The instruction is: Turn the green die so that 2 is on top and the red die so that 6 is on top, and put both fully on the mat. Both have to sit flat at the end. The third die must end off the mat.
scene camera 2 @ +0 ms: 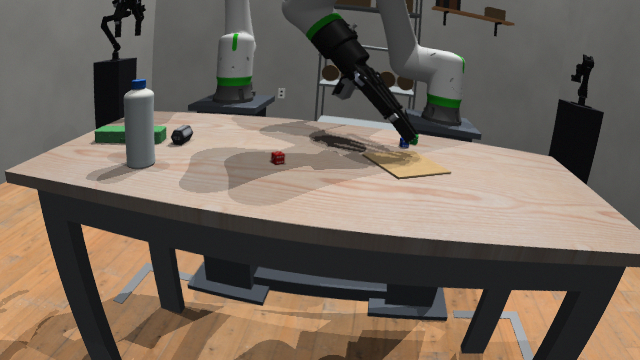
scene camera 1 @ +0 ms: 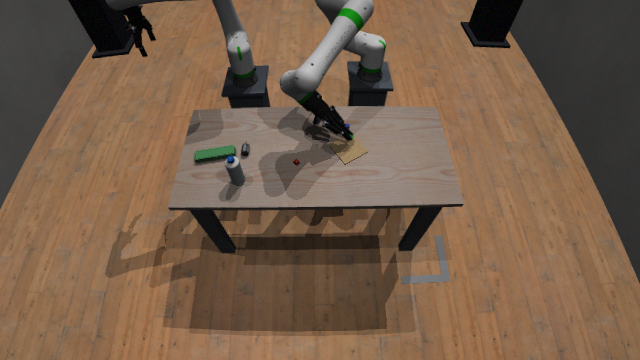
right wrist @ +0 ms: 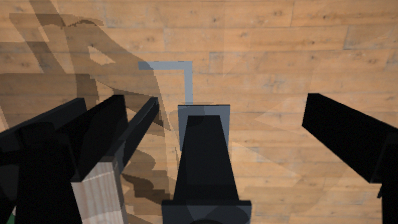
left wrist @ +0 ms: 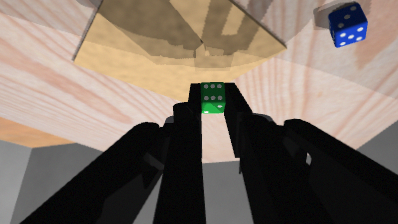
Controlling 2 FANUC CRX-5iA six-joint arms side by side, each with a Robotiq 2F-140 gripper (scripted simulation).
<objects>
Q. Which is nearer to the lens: the tan mat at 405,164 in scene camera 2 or the bottle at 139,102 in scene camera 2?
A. The bottle.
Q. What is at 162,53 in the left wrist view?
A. A tan mat.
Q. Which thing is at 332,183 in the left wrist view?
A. My left gripper.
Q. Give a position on a blue die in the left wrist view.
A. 345,29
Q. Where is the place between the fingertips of my right gripper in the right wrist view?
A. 214,110
</objects>
